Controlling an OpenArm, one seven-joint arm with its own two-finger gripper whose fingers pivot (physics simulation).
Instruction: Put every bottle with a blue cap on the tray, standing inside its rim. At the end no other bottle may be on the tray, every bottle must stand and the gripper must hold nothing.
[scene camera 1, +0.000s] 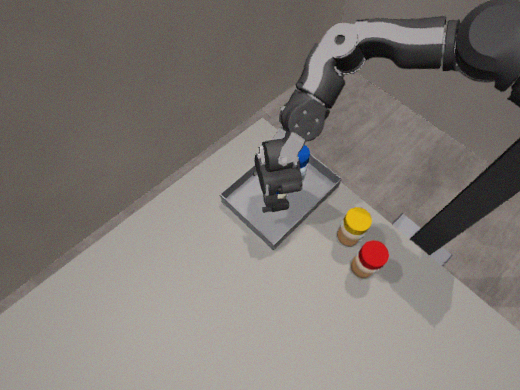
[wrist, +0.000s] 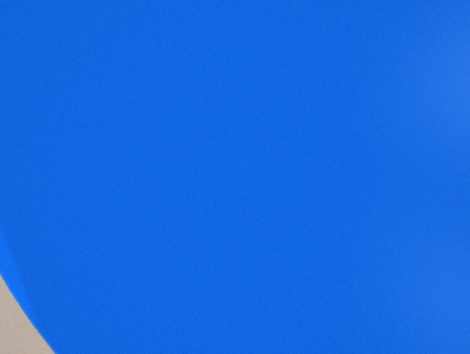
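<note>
My gripper (scene camera 1: 274, 195) is over the tray (scene camera 1: 270, 227), its fingers parted around a blue-capped bottle (scene camera 1: 282, 196) (wrist: 225, 175). In the scene view the hand hides most of this bottle, and its base cannot be seen. In the wrist view its blue cap fills nearly the whole picture. Another blue-capped bottle (scene camera 1: 303, 156) stands in the tray, right behind the hand and partly hidden by it. A yellow-capped bottle (scene camera 1: 357, 221) and a red-capped bottle (scene camera 1: 373, 255) stand upright on the table, to the right of the tray.
The tray has a low grey rim and lies near the far corner of the pale table (scene camera 1: 190, 300). The arm reaches in from the upper right. A dark post (scene camera 1: 465, 200) stands beyond the table's right edge.
</note>
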